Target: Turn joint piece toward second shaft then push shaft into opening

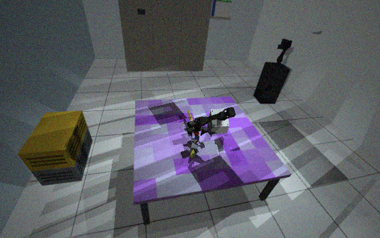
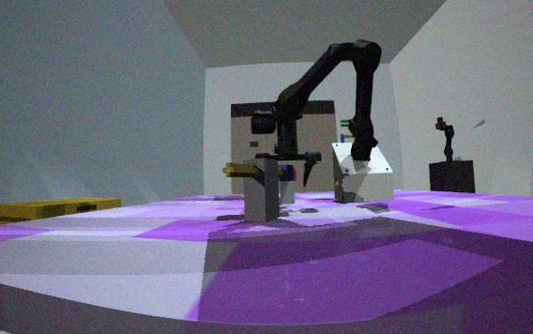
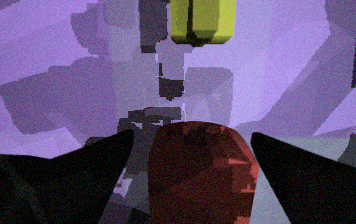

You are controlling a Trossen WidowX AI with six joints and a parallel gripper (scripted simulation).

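Right now my gripper tip is 10 mm to the right of the red joint piece and 40 mm below it.
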